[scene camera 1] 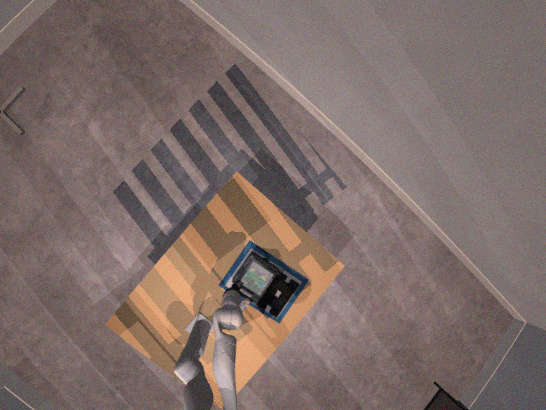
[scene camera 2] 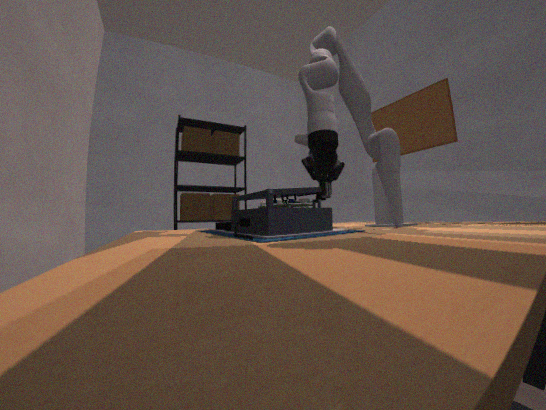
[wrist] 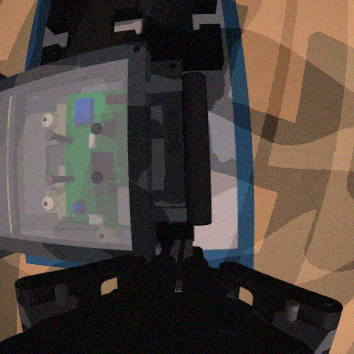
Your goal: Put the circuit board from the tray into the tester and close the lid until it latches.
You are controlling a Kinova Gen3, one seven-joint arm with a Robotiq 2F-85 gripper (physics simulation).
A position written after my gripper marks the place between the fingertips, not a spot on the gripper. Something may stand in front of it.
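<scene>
There's a tester lid [scene camera 1: 256, 278], and you get the lid [wrist: 83, 175] in the wrist view as well. As for my gripper [scene camera 2: 326, 198], the wrist view also has the gripper [wrist: 182, 251].
</scene>
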